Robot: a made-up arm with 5 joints. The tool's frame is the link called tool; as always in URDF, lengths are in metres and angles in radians. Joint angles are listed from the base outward.
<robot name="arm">
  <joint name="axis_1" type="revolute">
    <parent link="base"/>
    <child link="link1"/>
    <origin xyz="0.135 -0.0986 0.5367" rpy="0 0 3.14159"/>
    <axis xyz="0 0 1"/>
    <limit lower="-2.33" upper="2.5"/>
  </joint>
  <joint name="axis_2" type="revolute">
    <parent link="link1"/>
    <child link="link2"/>
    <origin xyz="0.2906 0.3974 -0.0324" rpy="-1.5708 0 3.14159"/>
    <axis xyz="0 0 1"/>
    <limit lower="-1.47" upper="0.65"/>
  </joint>
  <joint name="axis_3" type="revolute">
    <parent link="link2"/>
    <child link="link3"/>
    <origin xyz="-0.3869 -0.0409 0.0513" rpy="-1.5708 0 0"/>
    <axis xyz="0 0 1"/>
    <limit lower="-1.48" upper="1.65"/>
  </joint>
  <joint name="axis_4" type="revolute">
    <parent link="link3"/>
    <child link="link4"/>
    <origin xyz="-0.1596 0.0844 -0.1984" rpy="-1.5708 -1.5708 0"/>
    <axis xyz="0 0 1"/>
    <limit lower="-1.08" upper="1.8"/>
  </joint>
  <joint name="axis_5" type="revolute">
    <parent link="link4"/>
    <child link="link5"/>
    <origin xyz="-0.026 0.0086 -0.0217" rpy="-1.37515 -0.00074 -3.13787"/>
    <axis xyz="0 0 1"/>
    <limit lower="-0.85" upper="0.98"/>
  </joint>
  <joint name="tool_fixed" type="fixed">
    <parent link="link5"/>
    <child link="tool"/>
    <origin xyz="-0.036 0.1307 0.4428" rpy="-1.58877 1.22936 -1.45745"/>
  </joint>
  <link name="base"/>
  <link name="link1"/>
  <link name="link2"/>
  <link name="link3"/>
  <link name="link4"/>
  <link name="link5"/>
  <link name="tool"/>
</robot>
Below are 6 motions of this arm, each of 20 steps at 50 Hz.
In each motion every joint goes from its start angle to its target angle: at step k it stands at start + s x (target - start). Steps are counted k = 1, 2, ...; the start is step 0. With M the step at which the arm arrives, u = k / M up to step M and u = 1 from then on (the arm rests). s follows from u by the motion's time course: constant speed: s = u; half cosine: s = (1 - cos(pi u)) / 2; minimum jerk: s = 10 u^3 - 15 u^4 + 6 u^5.
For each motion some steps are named. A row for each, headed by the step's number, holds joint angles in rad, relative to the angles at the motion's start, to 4 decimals.
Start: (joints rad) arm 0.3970 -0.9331 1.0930 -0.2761 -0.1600
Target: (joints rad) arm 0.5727 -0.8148 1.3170 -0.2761 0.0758
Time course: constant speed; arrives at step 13
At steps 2, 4, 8, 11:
2: 0.0270 0.0182 0.0345 0.0000 0.0363
4: 0.0541 0.0364 0.0689 0.0000 0.0726
8: 0.1081 0.0728 0.1378 0.0000 0.1451
11: 0.1487 0.1001 0.1895 0.0000 0.1995

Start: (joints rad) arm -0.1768 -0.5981 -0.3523 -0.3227 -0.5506
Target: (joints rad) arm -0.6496 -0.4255 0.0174 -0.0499 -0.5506
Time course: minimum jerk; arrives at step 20
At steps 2, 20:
2: -0.0040 0.0015 0.0032 0.0023 0.0000
20: -0.4728 0.1726 0.3697 0.2728 0.0000

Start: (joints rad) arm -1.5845 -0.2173 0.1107 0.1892 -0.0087
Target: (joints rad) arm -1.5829 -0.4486 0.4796 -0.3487 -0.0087
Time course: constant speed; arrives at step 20
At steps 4, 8, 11, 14, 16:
4: 0.0003 -0.0463 0.0738 -0.1076 0.0000
8: 0.0006 -0.0925 0.1476 -0.2152 0.0000
11: 0.0009 -0.1272 0.2029 -0.2958 0.0000
14: 0.0011 -0.1619 0.2582 -0.3765 0.0000
16: 0.0013 -0.1850 0.2951 -0.4303 0.0000

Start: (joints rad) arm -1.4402 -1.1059 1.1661 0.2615 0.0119
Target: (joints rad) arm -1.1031 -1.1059 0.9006 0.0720 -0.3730
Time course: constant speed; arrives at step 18
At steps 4, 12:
4: 0.0749 0.0000 -0.0590 -0.0421 -0.0855
12: 0.2247 0.0000 -0.1770 -0.1263 -0.2566

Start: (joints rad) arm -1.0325 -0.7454 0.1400 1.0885 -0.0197
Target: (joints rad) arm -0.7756 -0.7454 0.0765 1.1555 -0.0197
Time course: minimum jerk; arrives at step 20
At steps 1, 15, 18, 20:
1: 0.0003 0.0000 -0.0001 0.0001 0.0000
15: 0.2303 0.0000 -0.0569 0.0601 0.0000
18: 0.2547 0.0000 -0.0630 0.0664 0.0000
20: 0.2569 0.0000 -0.0635 0.0670 0.0000

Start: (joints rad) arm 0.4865 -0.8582 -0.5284 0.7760 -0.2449
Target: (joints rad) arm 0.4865 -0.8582 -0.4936 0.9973 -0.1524
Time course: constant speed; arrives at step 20
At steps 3, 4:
3: 0.0000 0.0000 0.0052 0.0332 0.0139
4: 0.0000 0.0000 0.0070 0.0443 0.0185

